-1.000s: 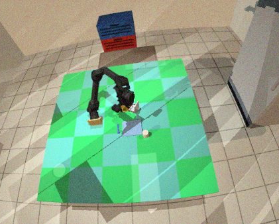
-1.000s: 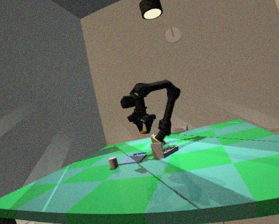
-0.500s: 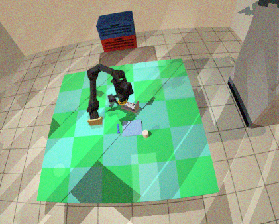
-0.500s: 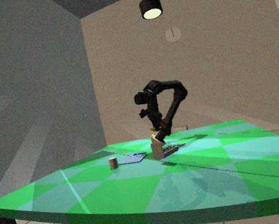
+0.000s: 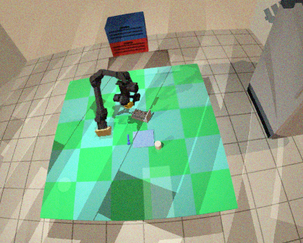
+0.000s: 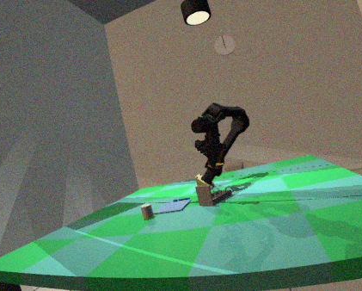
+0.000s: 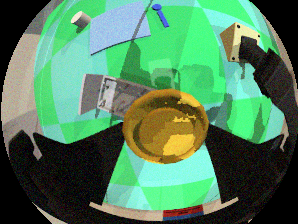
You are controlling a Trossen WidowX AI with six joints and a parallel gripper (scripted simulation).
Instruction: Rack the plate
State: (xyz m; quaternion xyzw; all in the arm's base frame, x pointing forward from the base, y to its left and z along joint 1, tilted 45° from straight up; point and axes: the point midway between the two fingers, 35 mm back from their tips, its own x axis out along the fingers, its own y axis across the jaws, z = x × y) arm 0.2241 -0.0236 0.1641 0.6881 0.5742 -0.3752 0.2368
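The dish rack is 7 cm ahead of my gripper tip, 2 cm to the right of it and 10 cm below it. Also, from my gripper tip: blue spoon: 5 cm behind, 21 cm to the right, 12 cm below; then yellow plate: 1 cm above; then pale blue pad: 6 cm ahead, 22 cm to the right, 12 cm below.
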